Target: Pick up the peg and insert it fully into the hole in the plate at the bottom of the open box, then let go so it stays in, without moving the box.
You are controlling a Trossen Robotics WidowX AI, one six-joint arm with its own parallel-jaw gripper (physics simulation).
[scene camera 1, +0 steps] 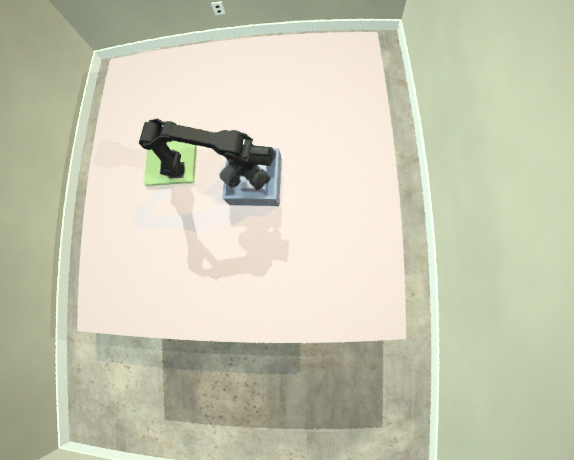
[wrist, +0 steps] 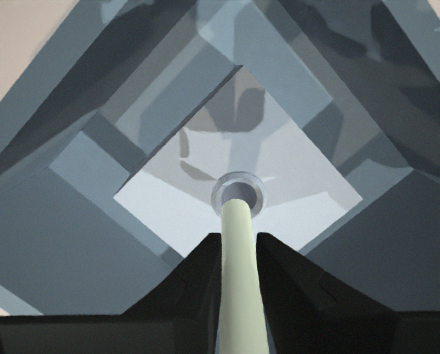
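Pixels of known places: gripper, fingertip midpoint: (scene camera 1: 250, 173) (wrist: 238, 244); arm's base, origin of the base link: (scene camera 1: 176, 170).
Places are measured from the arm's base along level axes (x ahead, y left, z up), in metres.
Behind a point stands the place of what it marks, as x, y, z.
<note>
The pale green-yellow peg (wrist: 240, 280) @[0.322, -0.047, 0.094] is held between the black fingers of my gripper (wrist: 238, 244) @[0.318, -0.051, 0.080] (scene camera 1: 245, 178) @[0.318, -0.051, 0.080], which is shut on it. In the wrist view, the peg's rounded far end overlaps the near part of the round hole (wrist: 240, 190); its near end runs out of the frame. The end outline shows in front of the hole; depth of entry cannot be told. The hole, with a raised ring, is in the white square plate (wrist: 155, 212) @[0.352, -0.072, 0.033] at the bottom of the open blue box (scene camera 1: 252, 201) @[0.321, -0.141, 0.036] (wrist: 60, 240) @[0.401, -0.097, 0.032]. In the scene view the arm hides the peg and hole.
The box walls (wrist: 370, 250) @[0.289, 0.039, 0.019] stand around the gripper on the sides seen. The arm's base stands on a green square mat (scene camera 1: 188, 172) @[0.052, -0.011, 0.000], left of the box. Both are on the pale pink table top (scene camera 1: 325, 225) @[0.578, -0.214, -0.024]. Arm shadows fall across the table and inside the box.
</note>
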